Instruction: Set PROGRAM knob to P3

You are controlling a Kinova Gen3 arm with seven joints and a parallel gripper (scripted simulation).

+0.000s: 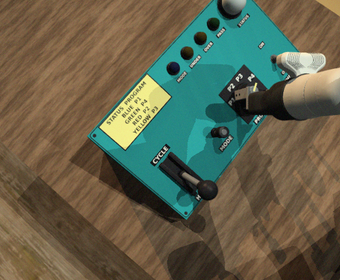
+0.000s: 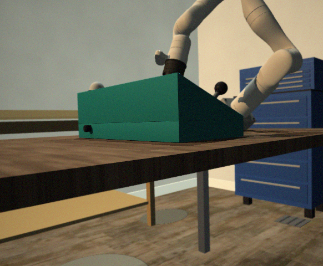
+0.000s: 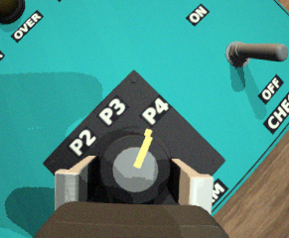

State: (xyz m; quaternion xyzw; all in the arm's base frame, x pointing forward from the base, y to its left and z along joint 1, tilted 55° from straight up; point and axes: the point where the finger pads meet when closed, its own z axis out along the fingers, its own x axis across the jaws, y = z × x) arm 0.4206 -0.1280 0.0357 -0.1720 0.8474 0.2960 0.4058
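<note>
Right now my hand is 4 cm short of the teal console, 5 cm to the right of it and 2 cm above it. The rest, counted from my hand: cycle lever (2 cm behind, 23 cm to the left, 1 cm above); then mode button (11 cm to the left); then check toggle (13 cm to the right, 1 cm below).
</note>
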